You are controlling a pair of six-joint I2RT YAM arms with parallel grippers.
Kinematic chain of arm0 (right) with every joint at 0, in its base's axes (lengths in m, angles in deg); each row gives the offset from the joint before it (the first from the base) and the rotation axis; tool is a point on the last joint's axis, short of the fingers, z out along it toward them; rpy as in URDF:
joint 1: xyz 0 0 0.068 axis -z
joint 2: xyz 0.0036 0.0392 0.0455 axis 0.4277 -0.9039 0
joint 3: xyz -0.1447 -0.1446 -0.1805 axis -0.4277 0.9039 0
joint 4: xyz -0.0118 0.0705 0.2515 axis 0.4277 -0.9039 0
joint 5: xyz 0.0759 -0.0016 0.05 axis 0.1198 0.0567 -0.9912
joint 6: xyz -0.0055 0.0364 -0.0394 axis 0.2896 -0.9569 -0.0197
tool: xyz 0 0 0 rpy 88.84 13.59 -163.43
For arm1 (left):
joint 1: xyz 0 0 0.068 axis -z
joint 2: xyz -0.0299 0.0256 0.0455 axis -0.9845 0.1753 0
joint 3: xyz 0.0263 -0.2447 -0.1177 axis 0.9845 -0.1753 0
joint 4: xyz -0.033 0.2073 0.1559 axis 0.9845 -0.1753 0
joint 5: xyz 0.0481 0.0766 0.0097 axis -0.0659 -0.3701 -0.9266
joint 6: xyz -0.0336 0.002 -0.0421 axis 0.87 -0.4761 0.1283
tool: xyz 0 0 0 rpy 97.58 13.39 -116.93
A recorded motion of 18 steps. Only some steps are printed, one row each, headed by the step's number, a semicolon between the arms.
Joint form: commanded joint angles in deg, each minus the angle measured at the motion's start. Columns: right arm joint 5, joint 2, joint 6, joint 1, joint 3, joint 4; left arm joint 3, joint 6, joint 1, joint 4, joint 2, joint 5.
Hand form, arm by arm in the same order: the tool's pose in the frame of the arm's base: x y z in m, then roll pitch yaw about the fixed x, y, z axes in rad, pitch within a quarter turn. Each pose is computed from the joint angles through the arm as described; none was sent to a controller.
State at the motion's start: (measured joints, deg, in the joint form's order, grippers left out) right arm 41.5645 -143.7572 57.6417 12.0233 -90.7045 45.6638; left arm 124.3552 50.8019 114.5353 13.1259 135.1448 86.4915
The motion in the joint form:
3: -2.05 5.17 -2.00 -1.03 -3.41 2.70; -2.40 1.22 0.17 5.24 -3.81 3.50
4: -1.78 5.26 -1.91 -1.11 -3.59 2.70; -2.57 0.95 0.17 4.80 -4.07 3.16
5: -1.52 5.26 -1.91 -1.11 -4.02 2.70; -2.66 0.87 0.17 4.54 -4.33 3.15
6: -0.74 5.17 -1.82 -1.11 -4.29 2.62; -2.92 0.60 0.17 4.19 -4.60 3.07
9: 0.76 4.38 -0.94 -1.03 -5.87 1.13; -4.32 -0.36 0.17 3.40 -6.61 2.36
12: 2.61 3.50 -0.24 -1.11 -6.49 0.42; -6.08 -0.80 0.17 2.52 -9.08 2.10
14: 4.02 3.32 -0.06 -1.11 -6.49 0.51; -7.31 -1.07 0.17 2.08 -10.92 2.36
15: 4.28 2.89 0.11 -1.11 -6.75 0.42; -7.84 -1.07 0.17 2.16 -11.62 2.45
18: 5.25 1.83 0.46 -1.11 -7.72 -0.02; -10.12 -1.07 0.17 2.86 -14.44 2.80
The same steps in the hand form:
3: 0.3174 0.1056 0.5623 1.1670 1.1837 2.1861; 0.3325 -0.2459 0.4658 -3.0667 1.3556 2.2542
4: 0.3161 0.1056 0.5637 1.1529 1.1859 2.1695; 0.3315 -0.2449 0.4658 -3.0860 1.3497 2.2401
5: 0.3149 0.1052 0.5658 1.1332 1.1874 2.1468; 0.3302 -0.2440 0.4666 -3.0902 1.3482 2.2358
6: 0.3151 0.1049 0.5666 1.1247 1.1867 2.1253; 0.3291 -0.2432 0.4663 -3.1042 1.3427 2.2225
9: 0.3175 0.1043 0.5677 1.1355 1.1918 2.1060; 0.3209 -0.2370 0.4704 3.0998 1.3387 2.1536
12: 0.3232 0.1053 0.5649 1.1623 1.1923 2.0987; 0.3105 -0.2296 0.4749 3.0681 1.3351 2.1254
14: 0.3252 0.1051 0.5641 1.1601 1.1904 2.0720; 0.3024 -0.2242 0.4788 3.0476 1.3378 2.0999
15: 0.3278 0.1056 0.5629 1.1684 1.1912 2.0748; 0.2995 -0.2222 0.4804 3.0410 1.3420 2.0920
18: 0.3334 0.1065 0.5610 1.1848 1.1917 2.0725; 0.2882 -0.2146 0.4859 3.0021 1.3619 2.0481

